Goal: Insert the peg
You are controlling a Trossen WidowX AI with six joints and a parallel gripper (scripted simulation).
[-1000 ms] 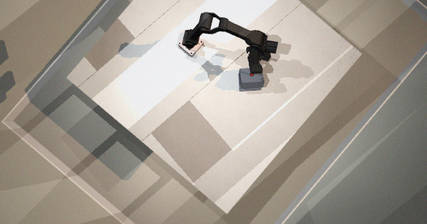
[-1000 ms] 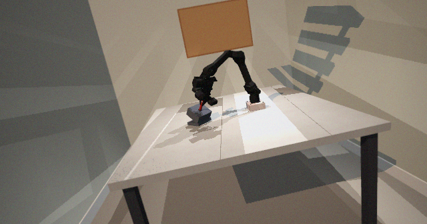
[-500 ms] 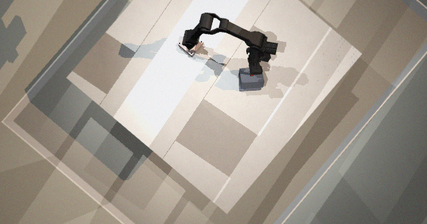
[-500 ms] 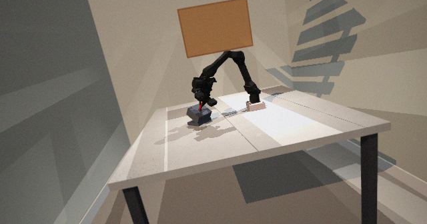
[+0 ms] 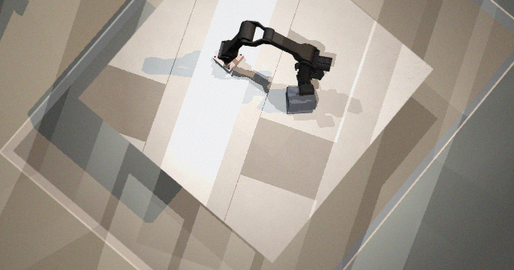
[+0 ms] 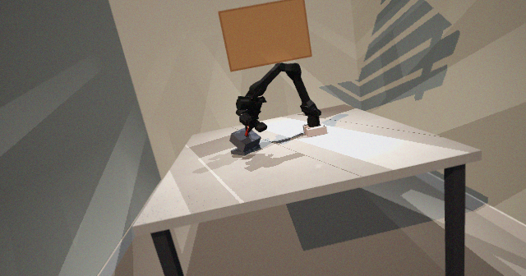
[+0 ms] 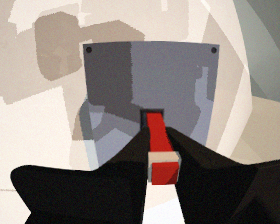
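The dark square hole lies 10 mm ahead of my gripper tip, 10 mm to the right of it and 20 mm below it. From my gripper tip the other things lie so: grey sloped panel block (20 mm ahead, 20 mm to the right, 40 mm below); then thin red square-sided peg (10 mm behind, 10 mm to the left, 10 mm above).
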